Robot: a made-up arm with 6 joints.
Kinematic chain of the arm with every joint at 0, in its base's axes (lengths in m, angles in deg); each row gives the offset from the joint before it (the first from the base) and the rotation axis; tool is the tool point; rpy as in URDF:
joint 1: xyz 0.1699 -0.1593 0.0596 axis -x
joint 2: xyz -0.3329 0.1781 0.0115 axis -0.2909 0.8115 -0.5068
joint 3: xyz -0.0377 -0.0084 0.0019 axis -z
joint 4: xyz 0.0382 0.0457 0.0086 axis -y
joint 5: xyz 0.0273 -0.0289 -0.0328 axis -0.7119 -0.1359 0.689
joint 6: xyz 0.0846 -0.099 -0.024 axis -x
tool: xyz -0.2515 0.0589 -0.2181 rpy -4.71 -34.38 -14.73
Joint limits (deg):
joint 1: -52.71..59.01
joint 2: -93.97..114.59
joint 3: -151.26..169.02
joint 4: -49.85..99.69
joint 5: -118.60..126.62
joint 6: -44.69..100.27
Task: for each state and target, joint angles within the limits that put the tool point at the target. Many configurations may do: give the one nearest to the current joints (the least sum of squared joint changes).
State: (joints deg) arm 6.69 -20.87 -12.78 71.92 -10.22 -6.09
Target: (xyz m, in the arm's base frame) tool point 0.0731 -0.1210 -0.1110
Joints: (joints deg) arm 11.06 -7.17 5.40 71.82 10.99 4.90
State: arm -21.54 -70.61 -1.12 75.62 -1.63 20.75
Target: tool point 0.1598 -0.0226 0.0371
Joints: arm -17.58 -51.06 11.99 62.74 7.79 24.68
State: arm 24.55 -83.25 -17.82 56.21 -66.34 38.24
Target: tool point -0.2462 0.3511 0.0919
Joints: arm 0.05 -93.97 -9.96 72.55 -73.40 29.65
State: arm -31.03 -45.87 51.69 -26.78 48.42 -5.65
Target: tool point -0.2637 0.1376 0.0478
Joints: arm -52.71 -45.21 52.57 -28.10 44.82 -21.33
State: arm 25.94 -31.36 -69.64 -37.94 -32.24 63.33
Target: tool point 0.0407 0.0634 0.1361
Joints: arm 48.43 -53.94 -97.16 -49.85 -11.38 92.11
